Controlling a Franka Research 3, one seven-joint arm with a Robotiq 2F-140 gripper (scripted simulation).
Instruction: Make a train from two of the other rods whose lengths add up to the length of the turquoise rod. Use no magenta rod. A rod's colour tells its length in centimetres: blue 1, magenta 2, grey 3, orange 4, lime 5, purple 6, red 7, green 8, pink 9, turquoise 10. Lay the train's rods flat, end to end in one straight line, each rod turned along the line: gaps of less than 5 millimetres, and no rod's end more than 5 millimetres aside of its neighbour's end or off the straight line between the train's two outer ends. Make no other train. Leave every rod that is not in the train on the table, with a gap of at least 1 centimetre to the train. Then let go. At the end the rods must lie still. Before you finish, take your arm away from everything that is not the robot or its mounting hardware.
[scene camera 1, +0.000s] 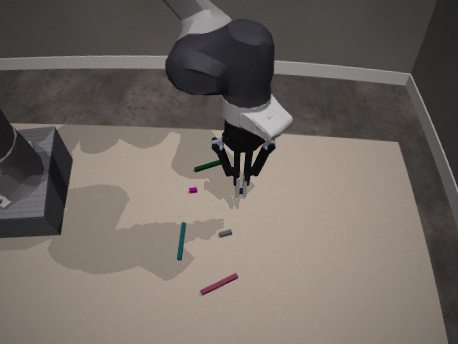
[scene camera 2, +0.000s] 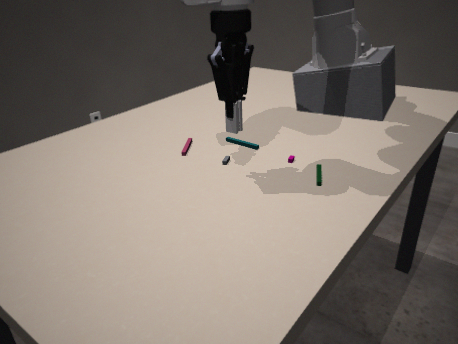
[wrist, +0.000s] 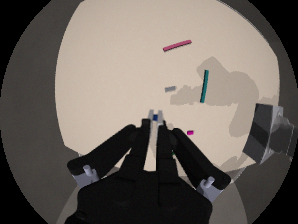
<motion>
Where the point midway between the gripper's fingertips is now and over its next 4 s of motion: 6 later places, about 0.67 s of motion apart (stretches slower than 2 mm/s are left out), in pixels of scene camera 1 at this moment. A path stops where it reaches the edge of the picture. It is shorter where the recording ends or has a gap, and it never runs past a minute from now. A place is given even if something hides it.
My gripper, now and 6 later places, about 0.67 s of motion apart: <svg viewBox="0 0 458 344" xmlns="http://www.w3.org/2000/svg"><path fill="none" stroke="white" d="M240 192L232 191L225 186L223 189L221 205L222 209L223 209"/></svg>
</motion>
